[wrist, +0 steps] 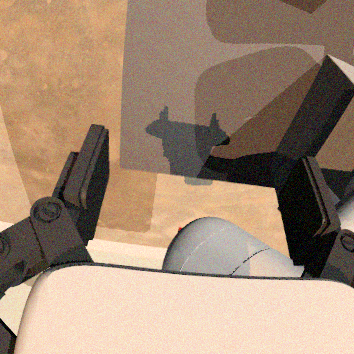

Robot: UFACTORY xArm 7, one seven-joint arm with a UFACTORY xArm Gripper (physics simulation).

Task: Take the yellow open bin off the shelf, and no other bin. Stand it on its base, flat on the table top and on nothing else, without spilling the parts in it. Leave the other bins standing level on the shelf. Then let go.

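Places are measured from the arm's base along level axes (x up, y back, z right), in metres.
Pixels of known places: gripper, fingertip midpoint: (202, 162).
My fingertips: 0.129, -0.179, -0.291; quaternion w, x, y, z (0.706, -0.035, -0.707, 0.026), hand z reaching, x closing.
Behind a point stands the place of what it marks, as x, y, z.
My gripper (202, 162) {0.130, -0.179, -0.291} is open, with its two dark fingers wide apart at the left and right of the wrist view and nothing between them. A grey-brown flat surface, which looks like the table top (160, 65) {-0.237, -0.056, -0.338}, lies below and beyond the fingers, with its corner between them. A shadow shaped like the gripper falls on it. The yellow open bin, the other bins and the shelf do not show in this view.
A dark-sided block (317, 112) {-0.173, -0.033, -0.069} with a pale top stands at the right, close to the right finger. A rounded grey arm part (215, 245) {0.102, -0.062, -0.266} shows at the bottom, between the fingers. Tan, wood-like floor (55, 75) lies at the left, past the surface's edge.
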